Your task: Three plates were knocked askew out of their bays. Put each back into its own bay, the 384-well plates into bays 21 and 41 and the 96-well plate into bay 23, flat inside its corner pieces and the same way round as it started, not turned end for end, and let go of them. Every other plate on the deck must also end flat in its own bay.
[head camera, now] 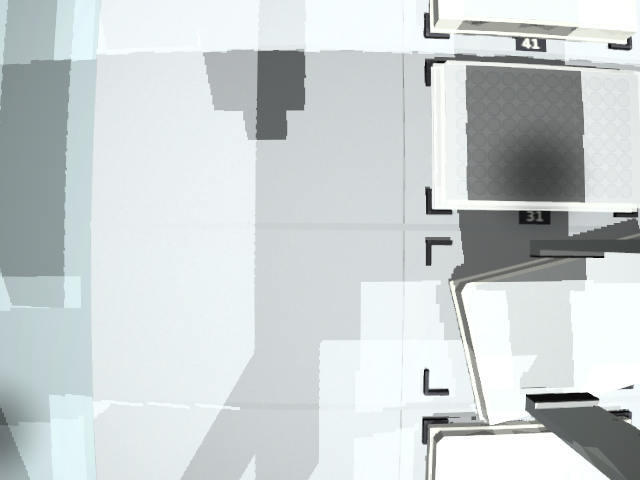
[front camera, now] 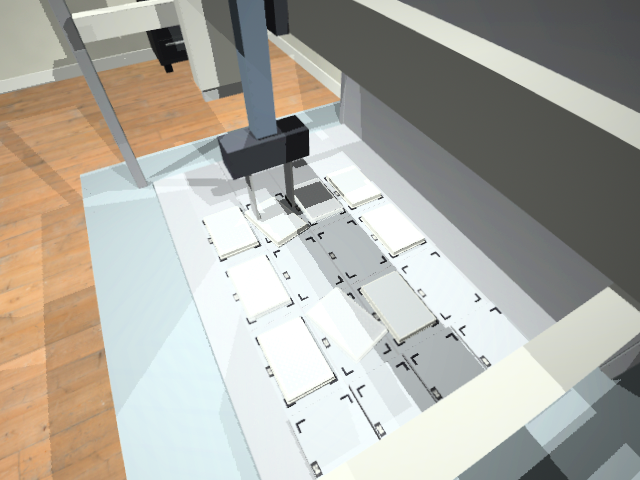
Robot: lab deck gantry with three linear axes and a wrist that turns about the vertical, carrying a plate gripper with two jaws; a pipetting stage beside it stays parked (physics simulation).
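Observation:
A white plate lies askew across bay 21, turned against its corner pieces; one corner reaches the edge of the neighbouring plate. My gripper is open, its jaws on either side above this plate and not in line with its edges. Another plate lies askew across bay 23 in the front view. The plate at bay 41 lies inside its corner pieces, partly cut off in the head view.
A plate with round wells sits in bay 31. A plate lies on the other side of bay 21. Further seated plates stand nearer the front camera.

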